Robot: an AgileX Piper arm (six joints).
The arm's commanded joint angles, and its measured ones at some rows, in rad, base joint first. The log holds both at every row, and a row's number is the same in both.
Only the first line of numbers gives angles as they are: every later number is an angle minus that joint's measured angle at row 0.
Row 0, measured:
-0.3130 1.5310 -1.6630 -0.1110 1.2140 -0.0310
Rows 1 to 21, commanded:
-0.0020 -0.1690 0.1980 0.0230 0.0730 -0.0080
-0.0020 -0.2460 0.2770 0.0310 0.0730 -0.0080
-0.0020 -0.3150 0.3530 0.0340 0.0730 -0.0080
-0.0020 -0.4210 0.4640 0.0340 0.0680 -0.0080
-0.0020 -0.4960 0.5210 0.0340 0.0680 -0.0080
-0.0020 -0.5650 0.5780 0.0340 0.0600 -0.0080
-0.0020 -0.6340 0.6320 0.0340 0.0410 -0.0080
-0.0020 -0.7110 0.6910 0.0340 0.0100 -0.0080
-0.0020 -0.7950 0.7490 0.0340 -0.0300 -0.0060
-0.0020 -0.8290 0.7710 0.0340 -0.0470 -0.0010
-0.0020 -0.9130 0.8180 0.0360 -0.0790 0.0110
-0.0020 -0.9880 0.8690 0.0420 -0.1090 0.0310
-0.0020 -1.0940 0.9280 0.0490 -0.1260 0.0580
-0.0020 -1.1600 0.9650 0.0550 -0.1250 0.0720
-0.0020 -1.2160 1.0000 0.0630 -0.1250 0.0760
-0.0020 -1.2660 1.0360 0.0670 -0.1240 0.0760
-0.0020 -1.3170 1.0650 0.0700 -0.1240 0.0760
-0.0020 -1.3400 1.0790 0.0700 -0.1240 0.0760
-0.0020 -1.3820 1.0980 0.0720 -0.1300 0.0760
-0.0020 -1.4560 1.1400 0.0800 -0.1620 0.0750
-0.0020 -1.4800 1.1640 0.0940 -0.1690 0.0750
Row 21, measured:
0.0000 -1.4440 1.1360 0.0750 -0.1410 0.0720
